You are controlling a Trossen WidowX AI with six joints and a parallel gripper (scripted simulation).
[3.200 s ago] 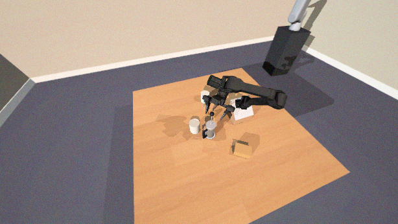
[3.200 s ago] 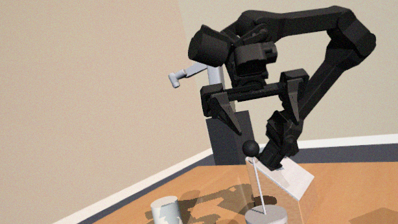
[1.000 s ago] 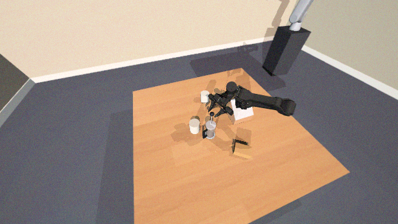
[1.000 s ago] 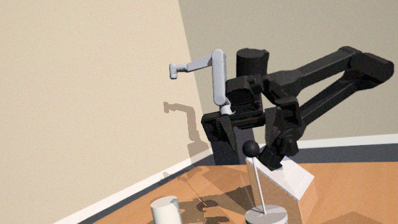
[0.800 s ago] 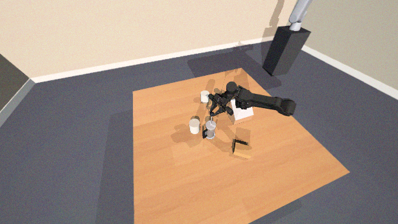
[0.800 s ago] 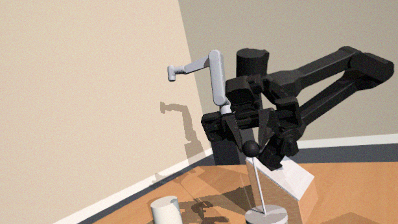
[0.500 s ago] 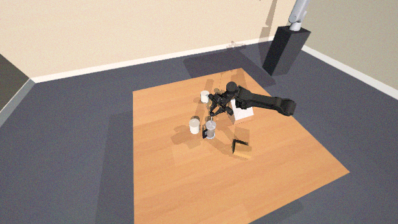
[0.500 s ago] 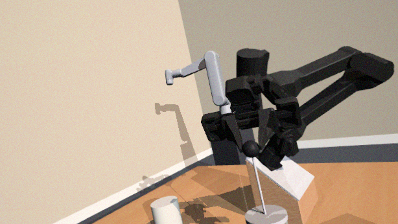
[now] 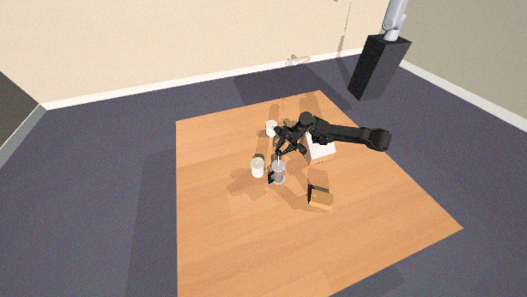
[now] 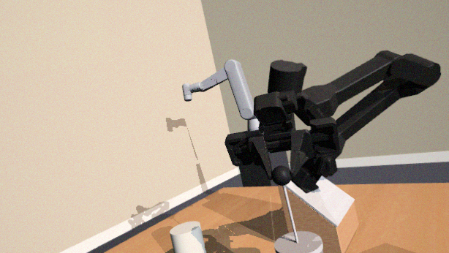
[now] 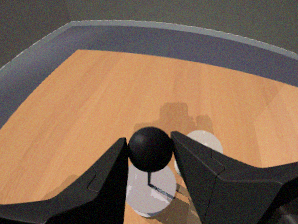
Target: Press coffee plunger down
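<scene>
Now: the coffee press 120 mm below my gripper tip. The rest, counted from my gripper tip: small box (220 mm below, 190 mm behind, 180 mm to the left).
</scene>
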